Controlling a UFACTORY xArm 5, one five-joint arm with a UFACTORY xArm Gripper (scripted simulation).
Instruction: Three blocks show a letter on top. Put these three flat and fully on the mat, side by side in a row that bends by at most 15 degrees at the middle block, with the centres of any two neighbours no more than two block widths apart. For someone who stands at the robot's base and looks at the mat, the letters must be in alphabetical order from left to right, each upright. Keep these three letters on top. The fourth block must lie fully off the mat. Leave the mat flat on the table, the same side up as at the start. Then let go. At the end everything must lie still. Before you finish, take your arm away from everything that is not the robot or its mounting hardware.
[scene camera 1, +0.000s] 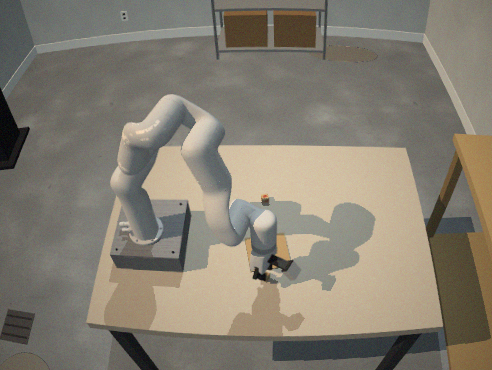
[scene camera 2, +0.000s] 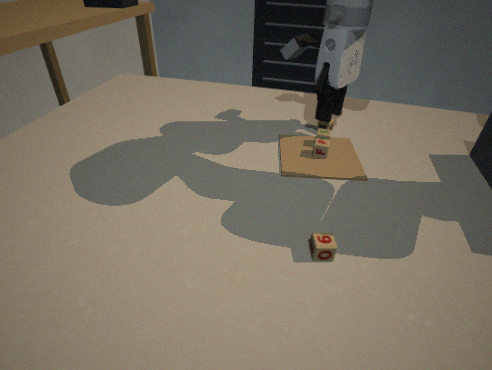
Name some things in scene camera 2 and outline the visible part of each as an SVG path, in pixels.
My gripper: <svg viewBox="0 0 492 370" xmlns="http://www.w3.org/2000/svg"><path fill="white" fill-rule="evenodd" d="M368 25L360 27L341 26L323 21L325 28L321 41L311 39L308 33L297 35L280 50L285 60L298 57L310 46L319 48L315 70L316 86L314 92L318 96L315 119L329 123L332 114L341 115L345 98L343 96L346 95L347 85L355 81L359 75L365 32Z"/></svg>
A tan mat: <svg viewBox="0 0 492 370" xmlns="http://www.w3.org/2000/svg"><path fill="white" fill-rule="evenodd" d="M279 134L282 177L368 181L350 138L331 137L328 156L324 159L313 157L316 136Z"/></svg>
